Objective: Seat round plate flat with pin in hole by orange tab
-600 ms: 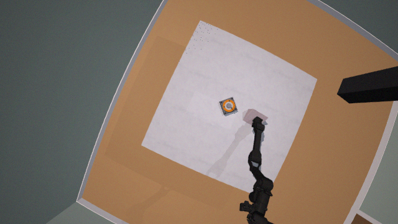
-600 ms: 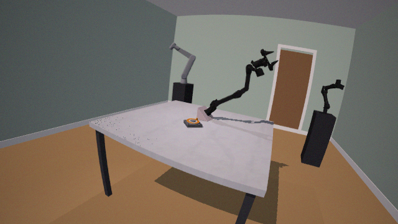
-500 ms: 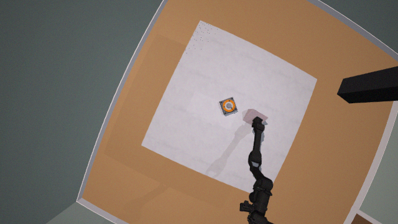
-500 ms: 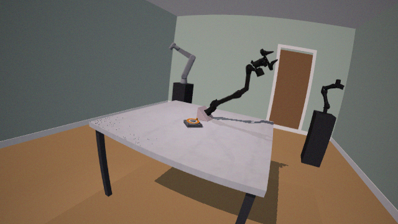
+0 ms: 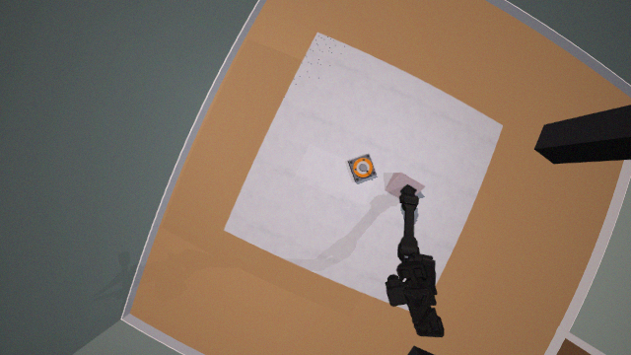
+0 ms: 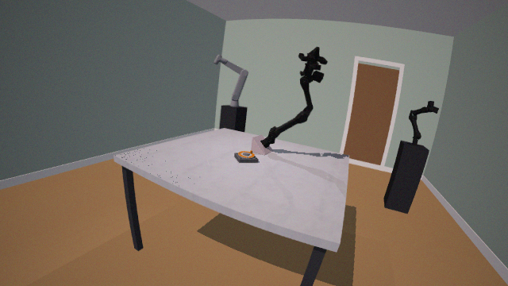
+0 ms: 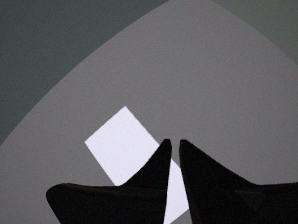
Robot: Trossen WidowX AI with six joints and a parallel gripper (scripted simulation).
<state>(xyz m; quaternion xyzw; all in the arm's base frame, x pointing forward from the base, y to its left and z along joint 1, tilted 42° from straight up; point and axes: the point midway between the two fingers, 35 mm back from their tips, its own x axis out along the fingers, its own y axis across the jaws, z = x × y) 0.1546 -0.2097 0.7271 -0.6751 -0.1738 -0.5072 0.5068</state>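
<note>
The dark grey square base is 740 mm below my gripper tip, 330 mm to the right of it and 120 mm ahead of it.
</note>
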